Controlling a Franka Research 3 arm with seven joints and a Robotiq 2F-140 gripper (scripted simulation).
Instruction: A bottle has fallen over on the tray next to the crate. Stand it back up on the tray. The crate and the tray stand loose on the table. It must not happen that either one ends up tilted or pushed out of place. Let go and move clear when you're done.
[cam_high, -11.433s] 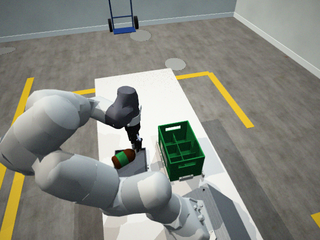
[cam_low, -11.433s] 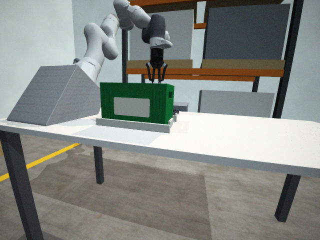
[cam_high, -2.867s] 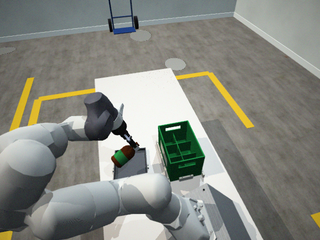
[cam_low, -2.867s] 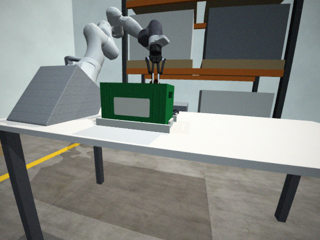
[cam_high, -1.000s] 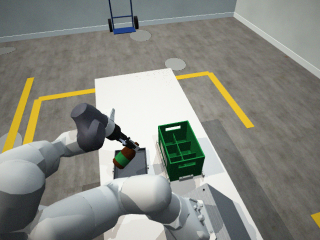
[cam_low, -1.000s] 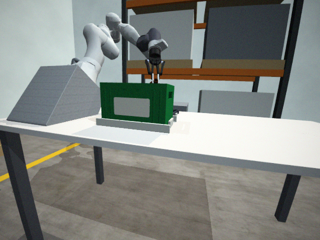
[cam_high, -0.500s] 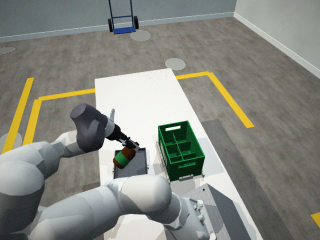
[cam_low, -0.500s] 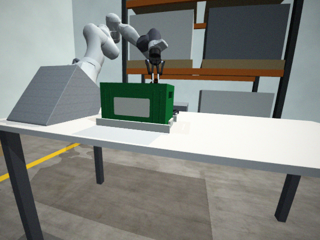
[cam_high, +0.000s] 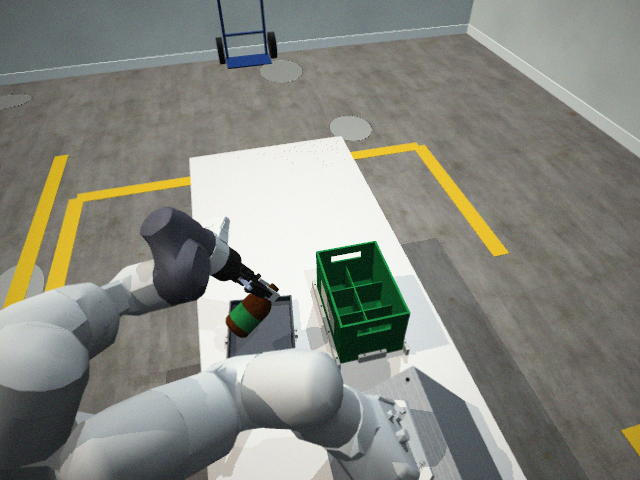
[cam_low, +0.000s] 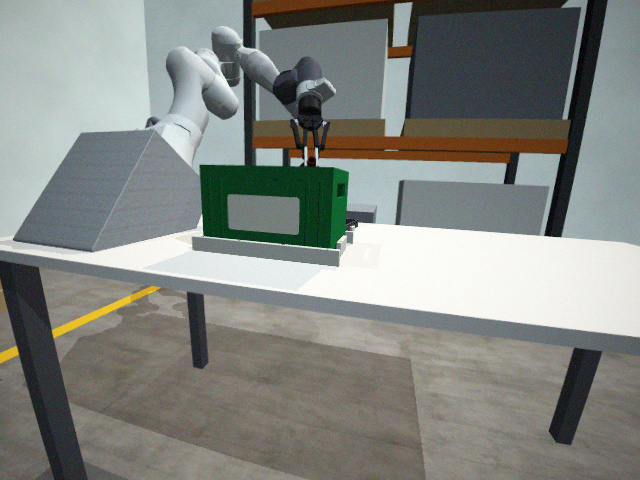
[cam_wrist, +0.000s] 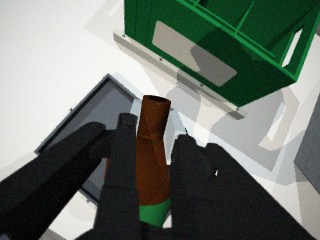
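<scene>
The brown bottle lies 40 mm to the left of my hand, 40 mm below it and 10 mm behind it. Round my hand: grey tray 200 mm below, 30 mm to the left, 10 mm ahead; green crate 250 mm to the right, 130 mm below, 30 mm behind.
</scene>
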